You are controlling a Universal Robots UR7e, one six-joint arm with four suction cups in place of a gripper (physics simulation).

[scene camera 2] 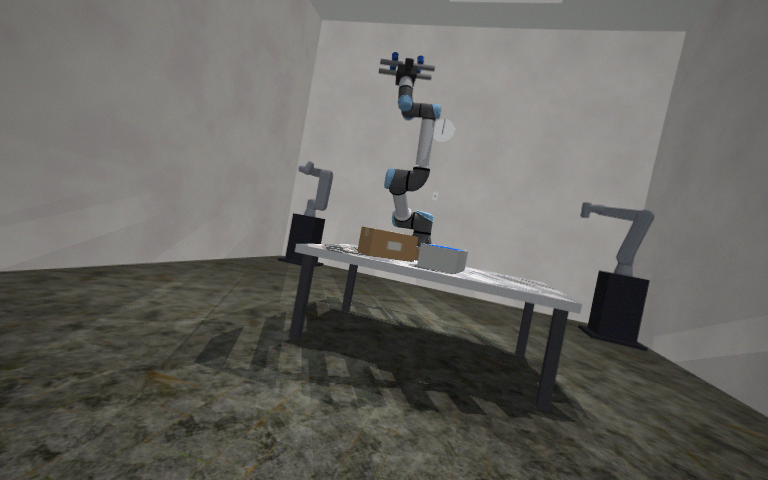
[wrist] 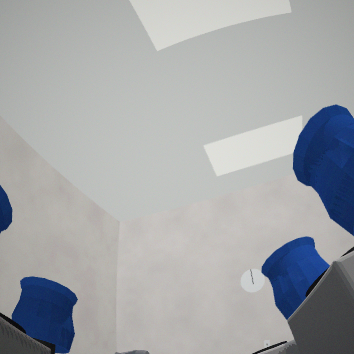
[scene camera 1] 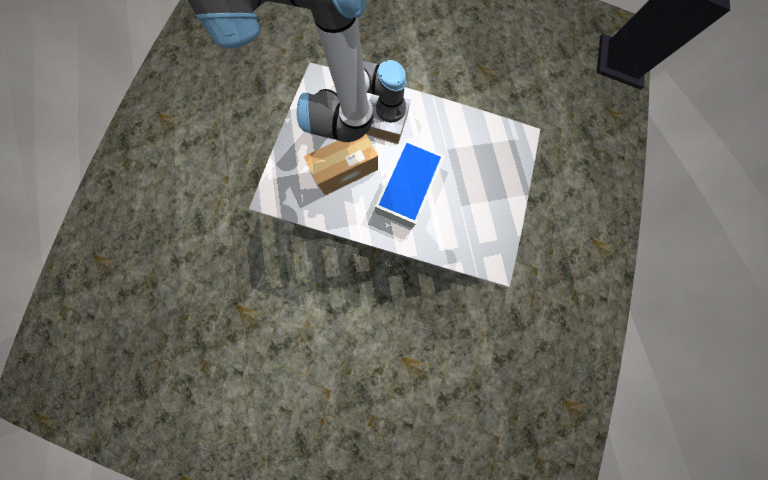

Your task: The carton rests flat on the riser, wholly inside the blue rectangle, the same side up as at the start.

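Seen in the pictures: end effector, tool point: [wrist: 158, 245]; arm's base, origin of the base link: [scene camera 1: 391, 108].
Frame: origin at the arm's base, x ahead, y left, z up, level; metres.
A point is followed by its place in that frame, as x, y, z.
Observation:
A brown carton [scene camera 1: 341, 165] {0.391, -0.120, 0.062} [scene camera 2: 387, 244] {0.434, -0.120, -0.011} with a white label lies on the table, beside the riser and apart from it. The riser is a grey-white block [scene camera 1: 396, 216] {0.531, 0.182, 0.017} [scene camera 2: 440, 259] {0.533, 0.193, -0.030} on the table. The blue rectangle [scene camera 1: 409, 182] {0.364, 0.194, 0.032} [scene camera 2: 444, 247] {0.400, 0.191, 0.032} covers most of its top, and nothing stands on it. My gripper [scene camera 2: 407, 63] {0.437, -0.203, 1.002} is open, with no load on its four blue suction cups. It is raised high above the table in the second scene view, cups pointing up. In the wrist view the cups show against ceiling and walls. The gripper does not show in the first scene view.
The white table [scene camera 1: 498, 164] {0.064, 0.627, -0.089} [scene camera 2: 509, 288] {0.677, 0.529, -0.089} carries my arm's base at its back edge, behind the carton. My arm's lower joints [scene camera 1: 334, 116] {0.398, -0.082, 0.419} hang close to the carton's back side in the first scene view. Two grey robots on dark pedestals [scene camera 2: 305, 237] [scene camera 2: 618, 305] stand behind the table.

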